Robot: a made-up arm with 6 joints. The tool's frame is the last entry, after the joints. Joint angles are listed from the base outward.
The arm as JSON. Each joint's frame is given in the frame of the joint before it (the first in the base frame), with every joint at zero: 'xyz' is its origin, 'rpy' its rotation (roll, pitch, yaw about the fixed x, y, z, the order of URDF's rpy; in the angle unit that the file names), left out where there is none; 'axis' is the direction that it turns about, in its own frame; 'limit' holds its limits. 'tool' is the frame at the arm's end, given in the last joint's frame.
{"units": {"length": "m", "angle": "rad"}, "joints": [
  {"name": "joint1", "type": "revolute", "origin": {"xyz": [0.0, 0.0, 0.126], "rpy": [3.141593, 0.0, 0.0]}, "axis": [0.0, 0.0, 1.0], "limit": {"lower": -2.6, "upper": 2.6}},
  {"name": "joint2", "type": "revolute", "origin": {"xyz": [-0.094, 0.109, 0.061], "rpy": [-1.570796, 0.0, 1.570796]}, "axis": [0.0, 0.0, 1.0], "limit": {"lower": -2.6, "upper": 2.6}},
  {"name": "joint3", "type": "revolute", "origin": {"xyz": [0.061, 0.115, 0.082], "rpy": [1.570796, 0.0, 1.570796]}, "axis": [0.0, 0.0, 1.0], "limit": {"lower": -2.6, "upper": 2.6}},
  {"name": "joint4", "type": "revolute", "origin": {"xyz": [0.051, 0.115, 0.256], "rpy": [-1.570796, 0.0, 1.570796]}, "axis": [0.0, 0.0, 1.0], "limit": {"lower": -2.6, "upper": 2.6}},
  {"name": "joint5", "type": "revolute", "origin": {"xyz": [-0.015, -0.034, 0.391], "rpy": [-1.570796, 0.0, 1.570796]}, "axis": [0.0, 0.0, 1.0], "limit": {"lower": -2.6, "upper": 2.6}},
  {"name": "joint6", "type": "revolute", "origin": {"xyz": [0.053, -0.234, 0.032], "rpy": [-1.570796, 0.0, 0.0]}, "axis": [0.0, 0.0, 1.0], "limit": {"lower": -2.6, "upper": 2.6}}
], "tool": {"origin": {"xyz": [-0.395, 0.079, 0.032], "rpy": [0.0, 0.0, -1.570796]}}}
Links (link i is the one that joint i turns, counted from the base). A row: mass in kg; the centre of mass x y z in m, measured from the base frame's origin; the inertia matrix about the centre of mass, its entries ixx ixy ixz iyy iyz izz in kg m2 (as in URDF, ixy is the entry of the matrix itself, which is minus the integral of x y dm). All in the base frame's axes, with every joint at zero. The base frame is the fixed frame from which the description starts. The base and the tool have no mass.
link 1: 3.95; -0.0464 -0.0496 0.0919; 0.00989 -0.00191 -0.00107 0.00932 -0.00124 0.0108
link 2: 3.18; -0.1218 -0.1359 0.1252; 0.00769 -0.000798 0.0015 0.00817 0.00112 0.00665
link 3: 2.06; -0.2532 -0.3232 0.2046; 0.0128 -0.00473 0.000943 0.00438 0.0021 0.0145
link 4: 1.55; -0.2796 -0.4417 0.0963; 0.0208 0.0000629 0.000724 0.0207 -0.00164 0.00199
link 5: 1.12; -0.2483 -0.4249 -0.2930; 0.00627 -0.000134 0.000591 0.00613 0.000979 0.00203
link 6: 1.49; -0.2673 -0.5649 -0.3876; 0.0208 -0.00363 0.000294 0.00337 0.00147 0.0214
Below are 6 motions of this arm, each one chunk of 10 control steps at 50 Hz.
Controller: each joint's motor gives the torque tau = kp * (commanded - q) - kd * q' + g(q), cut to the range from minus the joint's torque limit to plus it. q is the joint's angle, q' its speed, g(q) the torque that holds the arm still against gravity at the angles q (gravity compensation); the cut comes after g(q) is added. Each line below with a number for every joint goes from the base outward.
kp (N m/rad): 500 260 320 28 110 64
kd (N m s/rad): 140 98 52 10 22 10
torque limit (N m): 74 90 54 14 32 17
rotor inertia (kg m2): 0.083 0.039 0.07 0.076 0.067 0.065
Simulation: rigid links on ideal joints. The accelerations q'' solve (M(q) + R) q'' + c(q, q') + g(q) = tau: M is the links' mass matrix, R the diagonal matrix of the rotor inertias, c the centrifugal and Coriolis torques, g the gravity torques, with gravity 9.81 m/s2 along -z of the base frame. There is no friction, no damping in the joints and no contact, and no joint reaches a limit. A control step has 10 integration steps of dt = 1/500 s. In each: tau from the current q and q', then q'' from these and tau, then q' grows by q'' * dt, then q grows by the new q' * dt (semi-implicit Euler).
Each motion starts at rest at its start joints. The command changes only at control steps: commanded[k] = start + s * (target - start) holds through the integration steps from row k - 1 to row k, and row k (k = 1, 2, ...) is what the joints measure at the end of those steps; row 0 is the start. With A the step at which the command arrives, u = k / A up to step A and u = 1 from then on. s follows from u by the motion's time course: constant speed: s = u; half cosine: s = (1 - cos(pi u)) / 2; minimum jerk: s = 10 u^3 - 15 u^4 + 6 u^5; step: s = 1 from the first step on.
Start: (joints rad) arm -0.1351 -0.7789 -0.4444 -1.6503 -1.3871 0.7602
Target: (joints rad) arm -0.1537 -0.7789 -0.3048 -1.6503 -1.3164 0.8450
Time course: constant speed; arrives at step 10
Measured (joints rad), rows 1 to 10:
1: -0.1352 -0.7788 -0.4432 -1.6506 -1.3864 0.7609
2: -0.1355 -0.7787 -0.4405 -1.6510 -1.3851 0.7625
3: -0.1359 -0.7786 -0.4365 -1.6514 -1.3832 0.7650
4: -0.1364 -0.7785 -0.4313 -1.6517 -1.3808 0.7683
5: -0.1369 -0.7784 -0.4250 -1.6520 -1.3780 0.7723
6: -0.1376 -0.7784 -0.4177 -1.6523 -1.3748 0.7768
7: -0.1383 -0.7784 -0.4097 -1.6525 -1.3712 0.7818
8: -0.1391 -0.7783 -0.4010 -1.6527 -1.3673 0.7873
9: -0.1400 -0.7783 -0.3916 -1.6528 -1.3631 0.7932
10: -0.1409 -0.7783 -0.3816 -1.6529 -1.3586 0.7994

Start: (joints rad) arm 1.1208 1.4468 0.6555 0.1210 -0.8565 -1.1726
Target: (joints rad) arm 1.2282 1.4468 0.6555 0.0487 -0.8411 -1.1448
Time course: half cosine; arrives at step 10
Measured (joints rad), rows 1 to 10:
1: 1.1210 1.4468 0.6556 0.1209 -0.8564 -1.1726
2: 1.1215 1.4467 0.6558 0.1205 -0.8562 -1.1725
3: 1.1228 1.4466 0.6561 0.1196 -0.8558 -1.1722
4: 1.1250 1.4464 0.6566 0.1181 -0.8551 -1.1715
5: 1.1282 1.4462 0.6571 0.1160 -0.8541 -1.1705
6: 1.1322 1.4461 0.6575 0.1134 -0.8531 -1.1692
7: 1.1371 1.4460 0.6578 0.1103 -0.8519 -1.1674
8: 1.1425 1.4459 0.6580 0.1070 -0.8508 -1.1654
9: 1.1481 1.4459 0.6579 0.1037 -0.8498 -1.1632
10: 1.1536 1.4459 0.6577 0.1006 -0.8489 -1.1609

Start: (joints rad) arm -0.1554 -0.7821 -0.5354 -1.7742 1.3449 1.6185
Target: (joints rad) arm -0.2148 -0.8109 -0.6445 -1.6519 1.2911 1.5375
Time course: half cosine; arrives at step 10
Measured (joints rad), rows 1 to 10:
1: -0.1555 -0.7822 -0.5356 -1.7741 1.3447 1.6183
2: -0.1557 -0.7824 -0.5365 -1.7734 1.3441 1.6174
3: -0.1562 -0.7829 -0.5385 -1.7721 1.3428 1.6155
4: -0.1572 -0.7836 -0.5419 -1.7698 1.3408 1.6123
5: -0.1587 -0.7845 -0.5468 -1.7665 1.3382 1.6080
6: -0.1608 -0.7856 -0.5532 -1.7623 1.3349 1.6025
7: -0.1633 -0.7868 -0.5606 -1.7574 1.3313 1.5964
8: -0.1661 -0.7880 -0.5688 -1.7520 1.3276 1.5899
9: -0.1692 -0.7892 -0.5771 -1.7465 1.3241 1.5835
10: -0.1724 -0.7903 -0.5851 -1.7412 1.3209 1.5778

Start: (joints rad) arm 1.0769 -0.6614 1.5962 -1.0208 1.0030 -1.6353
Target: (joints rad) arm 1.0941 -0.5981 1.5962 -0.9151 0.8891 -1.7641
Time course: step
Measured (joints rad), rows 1 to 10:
1: 1.0779 -0.6584 1.5951 -1.0186 0.9936 -1.6465
2: 1.0791 -0.6553 1.5950 -1.0144 0.9836 -1.6608
3: 1.0801 -0.6523 1.5951 -1.0093 0.9745 -1.6737
4: 1.0811 -0.6495 1.5952 -1.0041 0.9663 -1.6852
5: 1.0820 -0.6468 1.5954 -0.9989 0.9588 -1.6952
6: 1.0829 -0.6443 1.5955 -0.9940 0.9521 -1.7040
7: 1.0836 -0.6419 1.5956 -0.9893 0.9460 -1.7116
8: 1.0844 -0.6396 1.5958 -0.9849 0.9405 -1.7183
9: 1.0850 -0.6375 1.5959 -0.9808 0.9355 -1.7241
10: 1.0857 -0.6354 1.5960 -0.9769 0.9310 -1.7292

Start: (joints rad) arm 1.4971 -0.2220 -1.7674 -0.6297 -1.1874 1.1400
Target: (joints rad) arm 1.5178 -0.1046 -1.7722 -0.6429 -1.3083 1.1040
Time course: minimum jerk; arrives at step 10
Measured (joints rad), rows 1 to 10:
1: 1.4971 -0.2220 -1.7674 -0.6297 -1.1875 1.1400
2: 1.4972 -0.2217 -1.7674 -0.6297 -1.1881 1.1399
3: 1.4974 -0.2209 -1.7674 -0.6299 -1.1898 1.1395
4: 1.4978 -0.2193 -1.7674 -0.6301 -1.1930 1.1387
5: 1.4984 -0.2167 -1.7675 -0.6305 -1.1980 1.1372
6: 1.4993 -0.2132 -1.7677 -0.6311 -1.2048 1.1351
7: 1.5003 -0.2088 -1.7679 -0.6318 -1.2127 1.1324
8: 1.5014 -0.2040 -1.7682 -0.6324 -1.2212 1.1294
9: 1.5025 -0.1989 -1.7686 -0.6331 -1.2295 1.1263
10: 1.5036 -0.1940 -1.7690 -0.6337 -1.2372 1.1233

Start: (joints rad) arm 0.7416 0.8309 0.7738 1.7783 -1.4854 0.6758
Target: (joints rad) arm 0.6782 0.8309 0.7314 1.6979 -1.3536 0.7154
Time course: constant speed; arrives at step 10
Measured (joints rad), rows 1 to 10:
1: 0.7413 0.8310 0.7732 1.7782 -1.4845 0.6759
2: 0.7406 0.8310 0.7720 1.7779 -1.4824 0.6764
3: 0.7395 0.8311 0.7704 1.7772 -1.4793 0.6772
4: 0.7381 0.8311 0.7685 1.7762 -1.4753 0.6784
5: 0.7364 0.8311 0.7664 1.7747 -1.4703 0.6800
6: 0.7343 0.8311 0.7640 1.7729 -1.4645 0.6819
7: 0.7319 0.8312 0.7613 1.7707 -1.4580 0.6841
8: 0.7293 0.8312 0.7585 1.7682 -1.4509 0.6865
9: 0.7264 0.8312 0.7556 1.7654 -1.4431 0.6891
10: 0.7232 0.8312 0.7525 1.7622 -1.4348 0.6920

